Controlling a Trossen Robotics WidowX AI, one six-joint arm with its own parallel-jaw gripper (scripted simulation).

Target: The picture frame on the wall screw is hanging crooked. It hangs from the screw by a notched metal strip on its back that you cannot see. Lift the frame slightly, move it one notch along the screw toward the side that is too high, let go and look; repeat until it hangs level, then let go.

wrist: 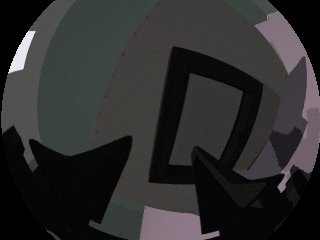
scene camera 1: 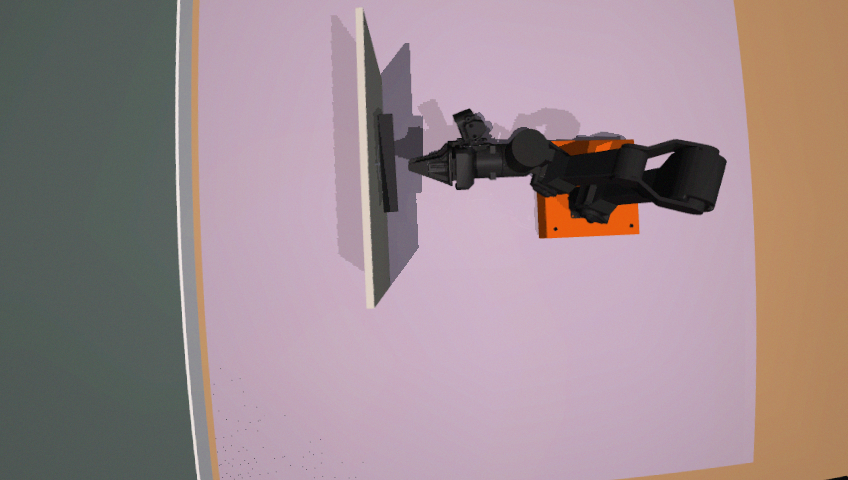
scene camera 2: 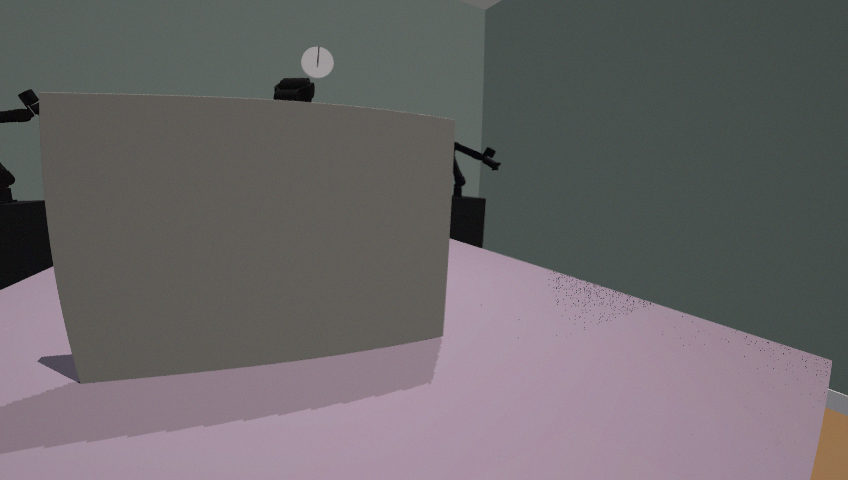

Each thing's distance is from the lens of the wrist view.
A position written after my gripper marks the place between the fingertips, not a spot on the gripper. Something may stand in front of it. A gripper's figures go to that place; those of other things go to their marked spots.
my gripper (wrist: pixel 162 146): 10 cm
picture frame (wrist: pixel 208 103): 14 cm
wall panel (wrist: pixel 131 105): 15 cm
